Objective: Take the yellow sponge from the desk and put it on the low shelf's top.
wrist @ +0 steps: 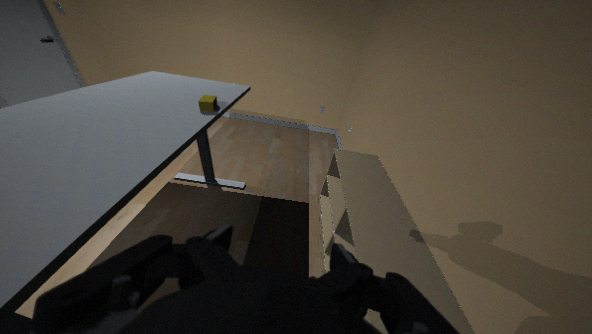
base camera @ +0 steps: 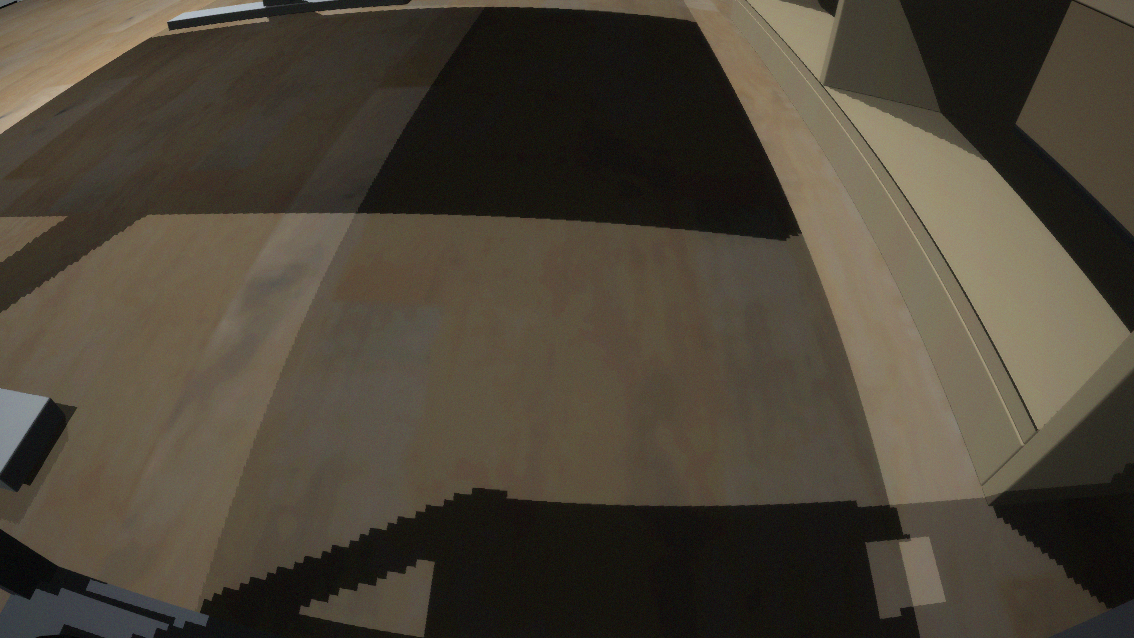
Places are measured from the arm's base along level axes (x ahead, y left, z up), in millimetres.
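Pixels of known places: gripper, fingertip midpoint: (wrist: 281, 246).
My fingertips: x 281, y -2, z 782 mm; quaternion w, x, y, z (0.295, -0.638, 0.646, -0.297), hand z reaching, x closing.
For each thing: its top centre in the pictures, then the offset to it from my fingertips. "pt": a spot on its surface instead. Level surfaces: height alone.
- yellow sponge at its top centre: (wrist: 207, 98) 812 mm ahead, 483 mm left, 181 mm down
- white desk at its surface level: 229 mm down
- dark desk leg at a spot on its surface: (wrist: 205, 157) pt 1184 mm ahead, 786 mm left, 857 mm down
The yellow sponge (wrist: 207, 103) is a small block on the white desk (wrist: 100, 135), near the desk's far right corner, close to its right edge in the wrist view. The low shelf (wrist: 382, 200) (base camera: 904, 269) is beige. Its flat top shows right of centre in the wrist view, and its lower front with open compartments is at the right of the base camera view. My gripper (wrist: 281, 246) is open and empty. In the wrist view its fingers are in the foreground, well short of the sponge, between the desk and the shelf.
A dark desk leg (wrist: 205, 157) stands on a pale foot bar (wrist: 227, 183) (base camera: 293, 13) under the far end of the desk. Another foot bar (base camera: 22, 432) is at the base camera view's left edge. A wall (wrist: 450, 100) stands behind the shelf. A door (wrist: 30, 55) is at far left.
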